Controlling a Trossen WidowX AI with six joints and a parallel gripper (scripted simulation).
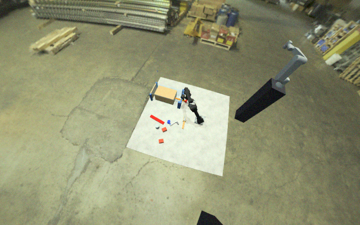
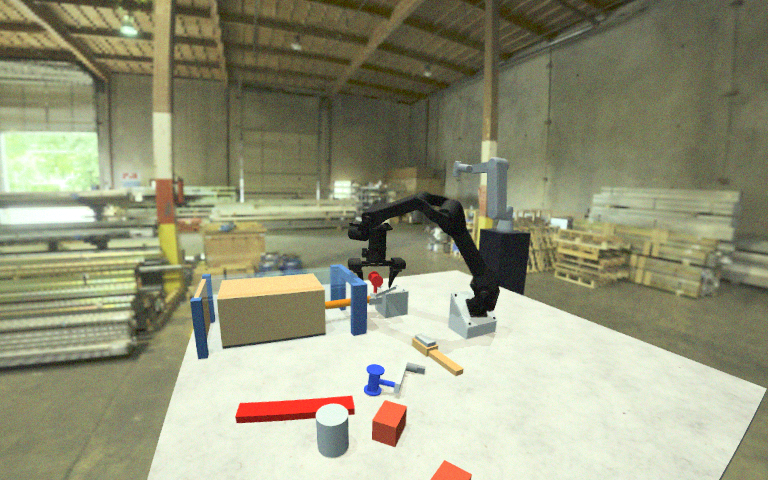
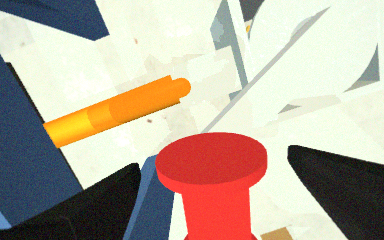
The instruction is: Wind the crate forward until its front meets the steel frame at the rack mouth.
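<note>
Now: the red knob 20 mm above my gripper tip. Round my gripper tip: red-knobbed winch handle: 30 mm behind, 20 mm to the right, 10 mm below; then blue frame: 80 mm ahead, 30 mm to the right, 10 mm below; then grey winch: 90 mm behind, 70 mm to the right, 80 mm below.
</note>
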